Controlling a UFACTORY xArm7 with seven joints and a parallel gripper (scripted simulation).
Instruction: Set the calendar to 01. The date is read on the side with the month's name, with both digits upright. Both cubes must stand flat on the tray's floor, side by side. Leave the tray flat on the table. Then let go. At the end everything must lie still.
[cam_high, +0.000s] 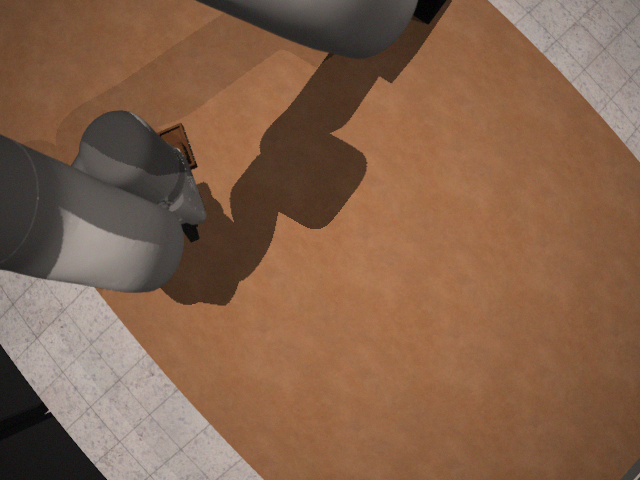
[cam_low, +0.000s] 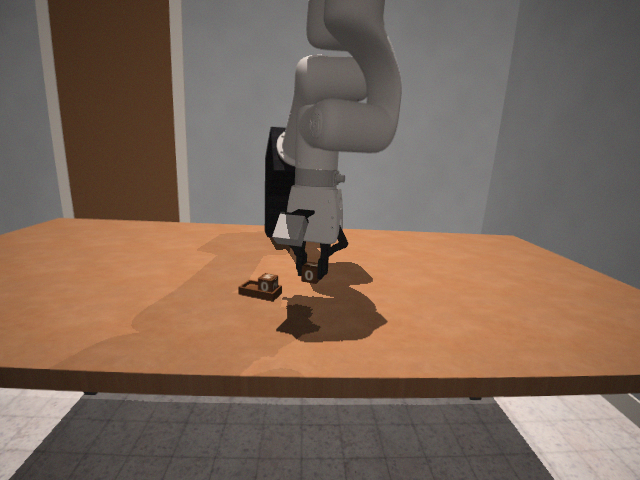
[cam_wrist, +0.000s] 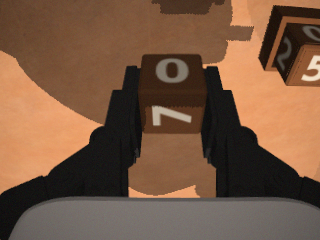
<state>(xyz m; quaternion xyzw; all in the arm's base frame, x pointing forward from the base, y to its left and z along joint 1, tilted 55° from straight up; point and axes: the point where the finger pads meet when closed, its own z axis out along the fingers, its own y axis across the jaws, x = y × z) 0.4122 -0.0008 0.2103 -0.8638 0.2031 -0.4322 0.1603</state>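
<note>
Right now my hand is 100 mm to the left of the calendar tray, 70 mm above it and 40 mm past it. Round my hand: cube 10 mm below.
</note>
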